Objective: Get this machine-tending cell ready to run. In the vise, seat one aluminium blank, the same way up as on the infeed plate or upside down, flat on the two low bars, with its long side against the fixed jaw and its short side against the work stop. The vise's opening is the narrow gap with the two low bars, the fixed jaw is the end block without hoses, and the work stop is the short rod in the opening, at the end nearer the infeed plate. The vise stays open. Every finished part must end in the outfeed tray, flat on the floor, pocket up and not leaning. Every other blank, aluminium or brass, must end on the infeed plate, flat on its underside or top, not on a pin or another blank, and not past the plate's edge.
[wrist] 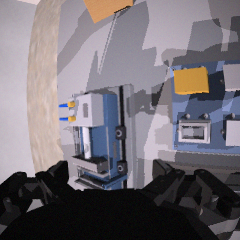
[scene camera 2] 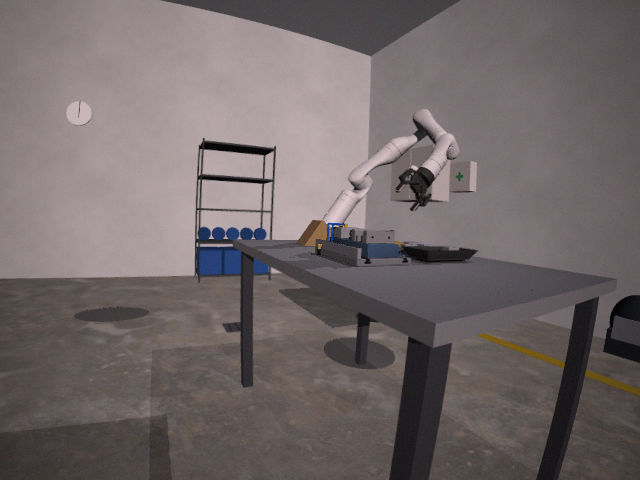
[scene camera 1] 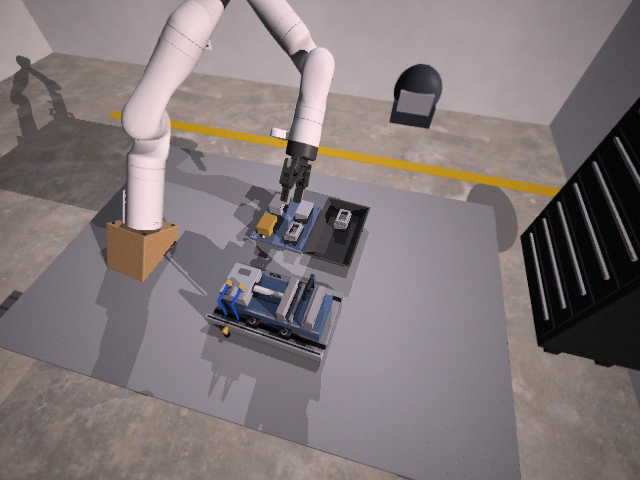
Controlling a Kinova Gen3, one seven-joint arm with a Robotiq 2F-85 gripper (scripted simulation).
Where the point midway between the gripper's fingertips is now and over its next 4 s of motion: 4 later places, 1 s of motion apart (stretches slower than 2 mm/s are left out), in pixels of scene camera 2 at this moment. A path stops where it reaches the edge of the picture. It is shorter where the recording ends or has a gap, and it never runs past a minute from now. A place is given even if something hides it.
The gripper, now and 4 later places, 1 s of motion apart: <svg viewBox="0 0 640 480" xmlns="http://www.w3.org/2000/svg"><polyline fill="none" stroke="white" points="404,201 407,201 410,202 415,202 419,203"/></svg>
